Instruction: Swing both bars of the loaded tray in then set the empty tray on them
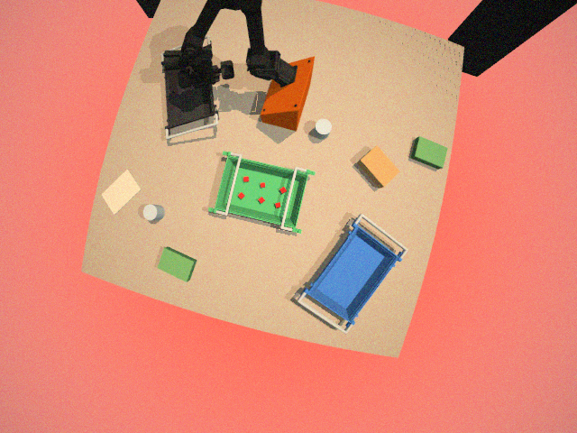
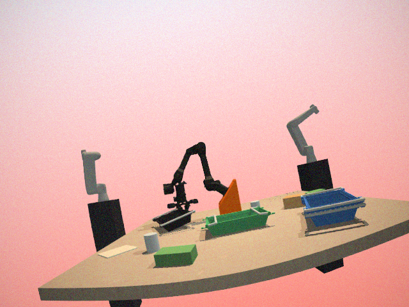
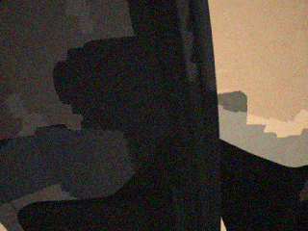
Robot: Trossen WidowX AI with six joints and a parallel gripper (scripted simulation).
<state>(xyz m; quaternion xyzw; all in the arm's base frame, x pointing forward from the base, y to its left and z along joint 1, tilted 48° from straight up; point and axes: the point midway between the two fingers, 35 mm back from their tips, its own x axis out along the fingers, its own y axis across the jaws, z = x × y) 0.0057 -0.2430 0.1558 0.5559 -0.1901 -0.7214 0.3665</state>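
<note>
Right now my gripper tip is 30 mm short of the black tray, 80 mm to the left of it and 10 mm below it. From my gripper tip the other things lie so: cream card: 440 mm ahead, 290 mm to the right, 40 mm below; orange block: 200 mm ahead, 630 mm to the left, 10 mm below.
</note>
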